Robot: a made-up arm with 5 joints.
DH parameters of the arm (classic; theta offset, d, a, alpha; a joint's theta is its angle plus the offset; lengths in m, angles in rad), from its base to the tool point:
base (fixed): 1.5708 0.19 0 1.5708
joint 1: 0 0.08 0.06 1.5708
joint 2: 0 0.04 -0.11 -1.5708
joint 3: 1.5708 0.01 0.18 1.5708
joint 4: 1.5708 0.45 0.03 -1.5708
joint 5: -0.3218 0 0.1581 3.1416
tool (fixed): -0.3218 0.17 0 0
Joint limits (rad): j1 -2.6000..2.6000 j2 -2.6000..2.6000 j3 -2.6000..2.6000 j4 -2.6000..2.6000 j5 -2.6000..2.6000
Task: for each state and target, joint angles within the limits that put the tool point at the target. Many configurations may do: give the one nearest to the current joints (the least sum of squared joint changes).
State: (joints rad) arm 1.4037 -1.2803 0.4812 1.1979 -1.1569
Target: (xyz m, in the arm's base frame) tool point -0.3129 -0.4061 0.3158
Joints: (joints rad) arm 1.7605 -1.6878 0.4010 1.2430 -1.1617
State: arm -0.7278 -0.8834 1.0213 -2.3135 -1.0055
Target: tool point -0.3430 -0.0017 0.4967
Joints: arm -0.1314 -1.4049 0.3762 -2.2542 -0.9481
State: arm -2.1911 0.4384 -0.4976 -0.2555 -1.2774
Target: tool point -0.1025 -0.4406 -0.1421
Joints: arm -2.4216 -0.0279 -0.4377 -0.6666 -2.1475
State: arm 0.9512 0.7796 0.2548 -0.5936 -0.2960
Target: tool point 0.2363 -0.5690 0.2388
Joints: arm 1.5444 0.9624 0.5500 -0.3803 -0.0622
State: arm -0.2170 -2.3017 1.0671 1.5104 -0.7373
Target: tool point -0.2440 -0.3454 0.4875
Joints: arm 0.7271 -2.5080 0.5921 1.2054 -1.0639
